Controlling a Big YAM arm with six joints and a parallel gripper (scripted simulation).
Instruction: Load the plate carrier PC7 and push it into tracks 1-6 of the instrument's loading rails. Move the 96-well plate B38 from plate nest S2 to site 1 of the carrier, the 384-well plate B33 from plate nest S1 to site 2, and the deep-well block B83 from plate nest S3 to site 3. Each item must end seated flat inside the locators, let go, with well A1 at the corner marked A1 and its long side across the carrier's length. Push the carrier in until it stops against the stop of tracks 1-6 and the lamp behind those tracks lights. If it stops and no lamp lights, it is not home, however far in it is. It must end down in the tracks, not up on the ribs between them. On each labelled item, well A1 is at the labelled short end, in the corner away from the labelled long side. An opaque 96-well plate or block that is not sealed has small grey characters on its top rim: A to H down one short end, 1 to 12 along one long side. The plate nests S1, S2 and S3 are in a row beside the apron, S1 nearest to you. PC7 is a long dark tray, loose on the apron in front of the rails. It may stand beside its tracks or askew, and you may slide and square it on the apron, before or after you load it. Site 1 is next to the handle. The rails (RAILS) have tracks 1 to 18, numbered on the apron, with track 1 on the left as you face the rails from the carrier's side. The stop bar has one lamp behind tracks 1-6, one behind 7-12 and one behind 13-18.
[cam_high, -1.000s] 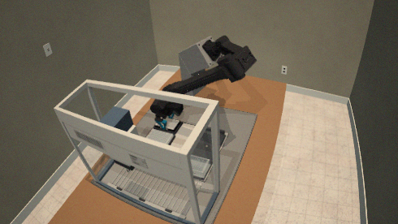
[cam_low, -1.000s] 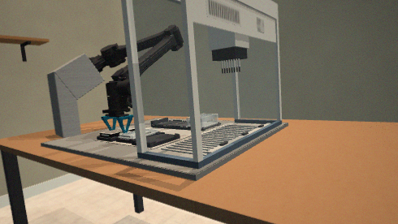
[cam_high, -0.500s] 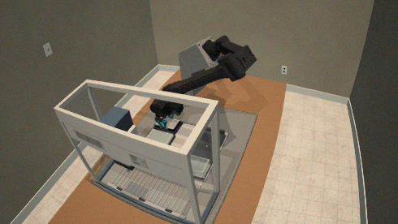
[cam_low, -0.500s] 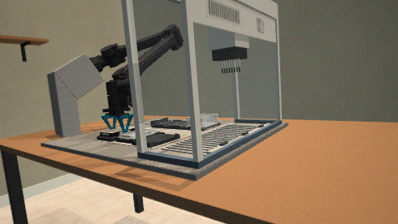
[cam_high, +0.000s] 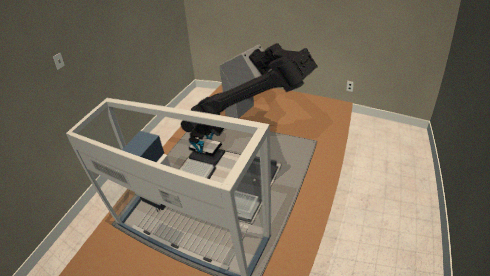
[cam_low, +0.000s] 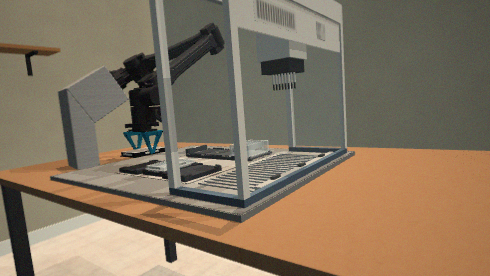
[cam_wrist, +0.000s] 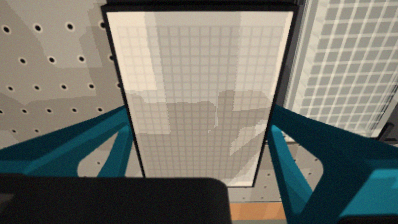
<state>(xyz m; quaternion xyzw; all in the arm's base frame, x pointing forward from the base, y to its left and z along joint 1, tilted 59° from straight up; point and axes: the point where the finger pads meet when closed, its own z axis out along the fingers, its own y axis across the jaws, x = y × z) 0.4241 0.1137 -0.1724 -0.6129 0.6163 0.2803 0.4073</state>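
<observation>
My hand is 10 cm short of the carrier PC7, 28 cm to the right of it and 5 cm above it. Round my hand: plate nest S3: 22 cm ahead, 2 cm to the left, 6 cm below; deep-well block B83: 20 cm ahead, 29 cm to the left, 4 cm below; white 96-well plate: 11 cm ahead, 2 cm to the left, 4 cm below.
</observation>
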